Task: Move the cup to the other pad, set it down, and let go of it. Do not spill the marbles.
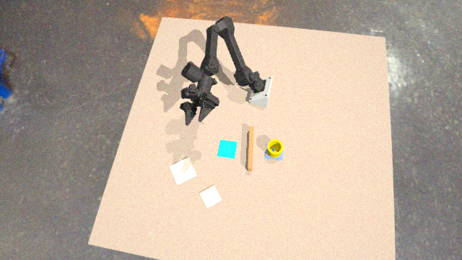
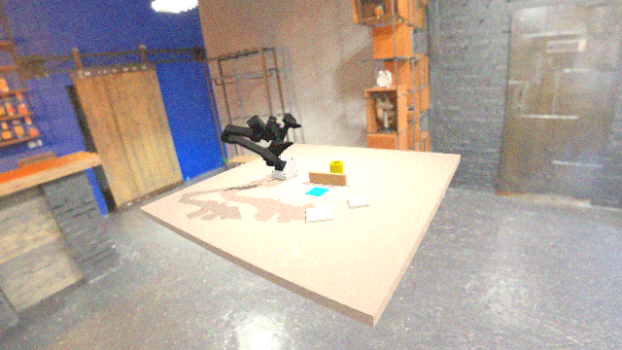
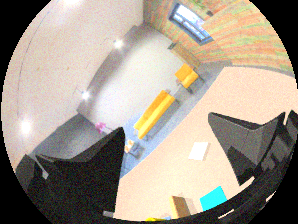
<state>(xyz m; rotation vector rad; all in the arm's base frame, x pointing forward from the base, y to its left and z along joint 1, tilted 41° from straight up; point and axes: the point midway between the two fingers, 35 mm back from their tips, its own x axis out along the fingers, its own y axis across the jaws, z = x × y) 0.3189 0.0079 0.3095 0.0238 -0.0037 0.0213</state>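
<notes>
Now: gripper tip 320 mm to the right of the yellow cup, 270 mm above it and 60 mm past it. From my gripper tip the other things lie so: low wooden bar (290 mm below, 220 mm to the left, 40 mm behind); light blue pad (330 mm to the left, 310 mm below, 60 mm behind).
</notes>
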